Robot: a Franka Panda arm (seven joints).
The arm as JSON. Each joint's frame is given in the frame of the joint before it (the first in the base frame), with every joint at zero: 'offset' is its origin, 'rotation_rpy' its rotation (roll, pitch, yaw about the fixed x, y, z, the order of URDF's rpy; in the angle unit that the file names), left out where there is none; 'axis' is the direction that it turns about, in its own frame. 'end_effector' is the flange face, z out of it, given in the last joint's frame.
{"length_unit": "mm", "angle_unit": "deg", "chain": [
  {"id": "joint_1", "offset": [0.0, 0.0, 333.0], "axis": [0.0, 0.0, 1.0]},
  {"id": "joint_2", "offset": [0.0, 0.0, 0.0], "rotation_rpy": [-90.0, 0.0, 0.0], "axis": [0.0, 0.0, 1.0]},
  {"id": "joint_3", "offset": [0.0, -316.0, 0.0], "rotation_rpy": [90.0, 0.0, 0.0], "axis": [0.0, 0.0, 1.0]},
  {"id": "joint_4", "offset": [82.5, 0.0, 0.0], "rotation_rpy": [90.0, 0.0, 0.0], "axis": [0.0, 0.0, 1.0]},
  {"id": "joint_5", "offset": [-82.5, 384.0, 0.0], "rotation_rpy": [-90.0, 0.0, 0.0], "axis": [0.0, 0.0, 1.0]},
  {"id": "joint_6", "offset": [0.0, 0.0, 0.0], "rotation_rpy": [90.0, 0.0, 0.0], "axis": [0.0, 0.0, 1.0]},
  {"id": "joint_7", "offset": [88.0, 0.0, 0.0], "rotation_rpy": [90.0, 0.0, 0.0], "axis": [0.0, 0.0, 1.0]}
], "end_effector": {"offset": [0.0, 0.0, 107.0]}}
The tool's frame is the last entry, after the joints.
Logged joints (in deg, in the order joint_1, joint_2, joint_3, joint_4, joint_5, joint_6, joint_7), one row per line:
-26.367 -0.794 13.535 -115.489 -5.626 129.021 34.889
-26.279 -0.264 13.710 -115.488 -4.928 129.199 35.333
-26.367 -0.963 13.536 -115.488 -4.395 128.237 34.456
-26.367 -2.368 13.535 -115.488 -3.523 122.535 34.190
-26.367 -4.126 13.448 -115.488 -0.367 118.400 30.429
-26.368 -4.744 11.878 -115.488 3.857 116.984 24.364
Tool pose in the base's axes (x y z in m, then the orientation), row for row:
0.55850 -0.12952 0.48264 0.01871 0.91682 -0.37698 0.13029
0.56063 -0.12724 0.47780 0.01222 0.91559 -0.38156 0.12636
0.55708 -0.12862 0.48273 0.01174 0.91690 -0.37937 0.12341
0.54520 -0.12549 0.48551 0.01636 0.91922 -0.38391 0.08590
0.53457 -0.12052 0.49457 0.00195 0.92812 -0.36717 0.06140
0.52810 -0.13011 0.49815 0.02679 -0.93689 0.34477 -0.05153
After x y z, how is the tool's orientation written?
As a quaternion, w x y z.
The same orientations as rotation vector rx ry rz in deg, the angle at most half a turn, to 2 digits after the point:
163.09 -67.06 23.18
163.54 -68.15 22.57
163.82 -67.78 22.05
163.76 -68.39 15.30
166.85 -66.01 11.04
-165.82 61.02 -9.12

